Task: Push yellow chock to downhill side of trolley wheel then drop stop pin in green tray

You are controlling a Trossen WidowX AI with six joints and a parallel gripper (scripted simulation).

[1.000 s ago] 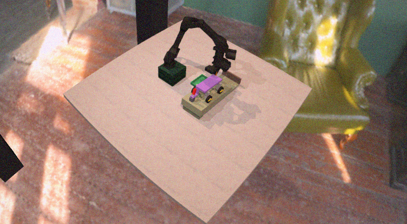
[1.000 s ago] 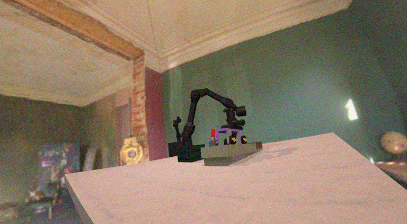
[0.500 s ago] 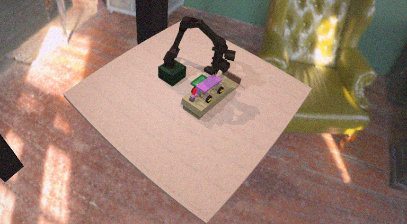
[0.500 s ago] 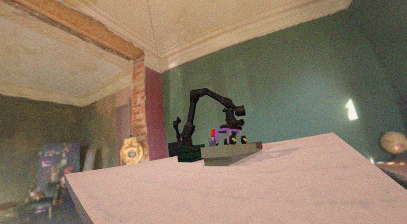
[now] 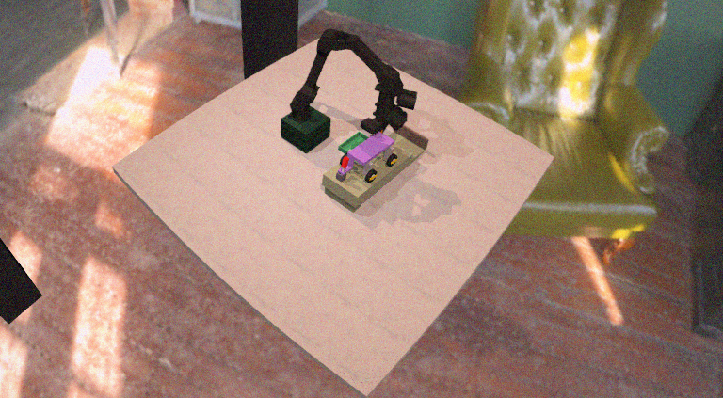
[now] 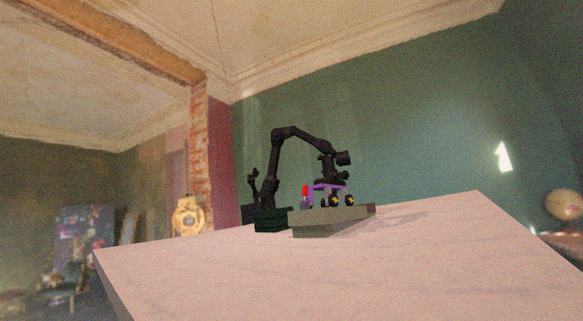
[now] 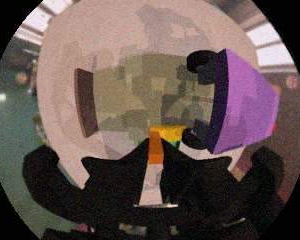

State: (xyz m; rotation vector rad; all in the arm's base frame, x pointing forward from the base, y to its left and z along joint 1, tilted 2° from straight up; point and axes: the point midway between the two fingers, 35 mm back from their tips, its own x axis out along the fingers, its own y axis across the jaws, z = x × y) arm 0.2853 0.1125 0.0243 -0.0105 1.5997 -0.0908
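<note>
The yellow chock is 20 mm to the right of my gripper tip and 10 mm below it. From my gripper tip the other things lie so: green tray 100 mm below, 80 mm behind, 20 mm to the right; purple trolley 130 mm to the right, 50 mm ahead, 20 mm above; ramp 120 mm to the right, 50 mm ahead, 40 mm below.
</note>
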